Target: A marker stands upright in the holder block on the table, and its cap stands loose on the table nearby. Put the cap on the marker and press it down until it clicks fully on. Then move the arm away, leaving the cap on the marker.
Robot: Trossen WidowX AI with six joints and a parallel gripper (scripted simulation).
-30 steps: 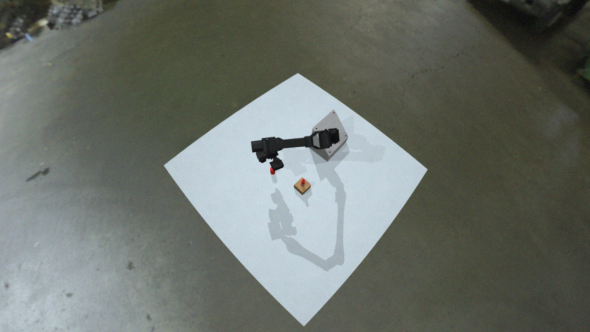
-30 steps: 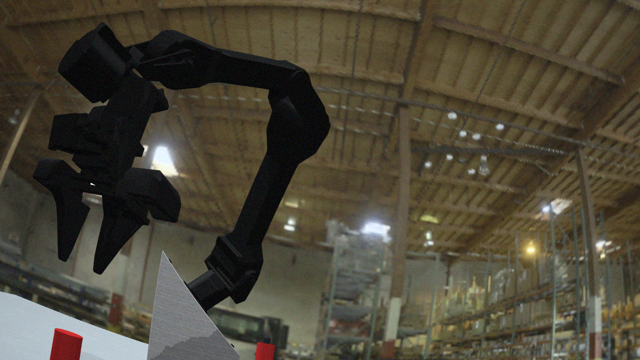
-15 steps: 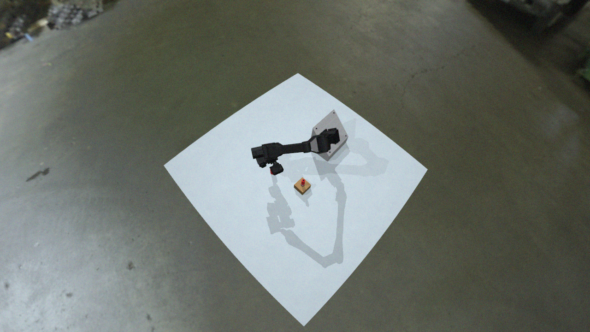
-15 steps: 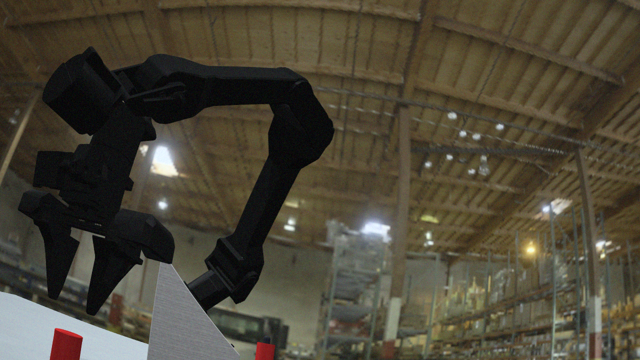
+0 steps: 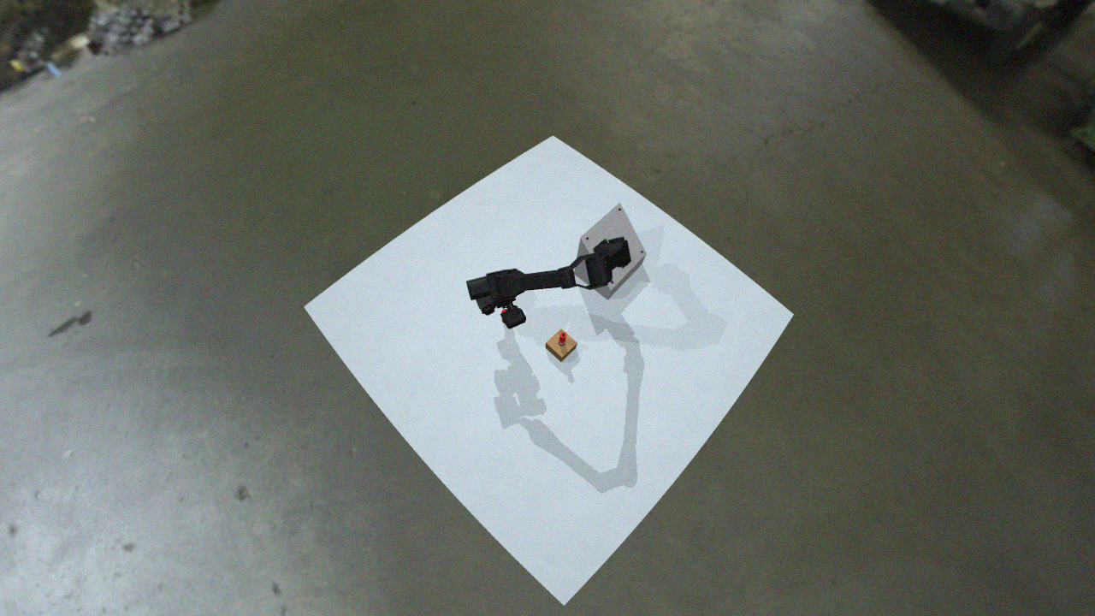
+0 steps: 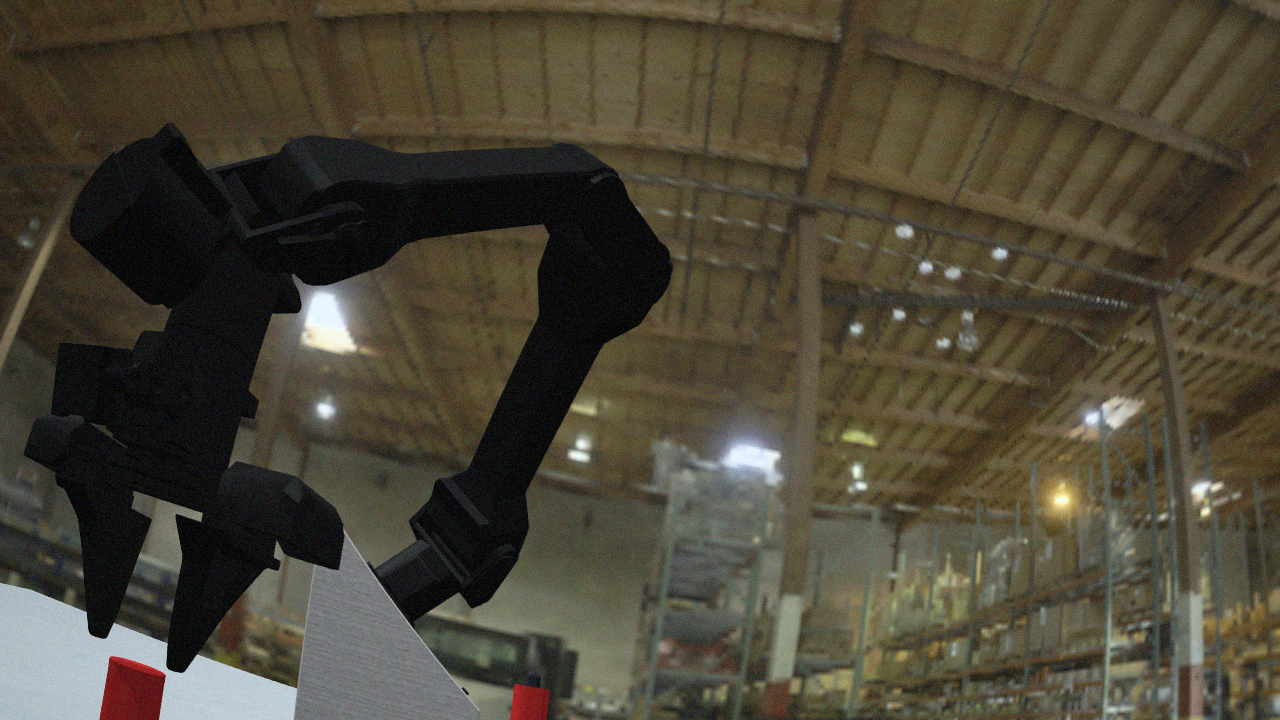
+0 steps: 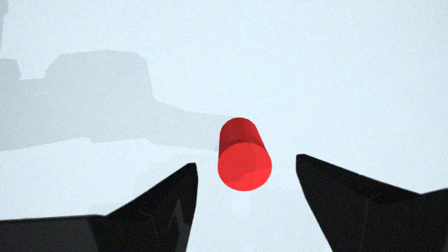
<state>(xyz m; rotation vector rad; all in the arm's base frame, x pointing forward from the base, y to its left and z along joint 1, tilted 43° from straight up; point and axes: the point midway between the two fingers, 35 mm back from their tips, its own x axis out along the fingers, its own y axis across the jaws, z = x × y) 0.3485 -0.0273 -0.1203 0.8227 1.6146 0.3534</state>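
My gripper tip is 3 cm above the red cap.
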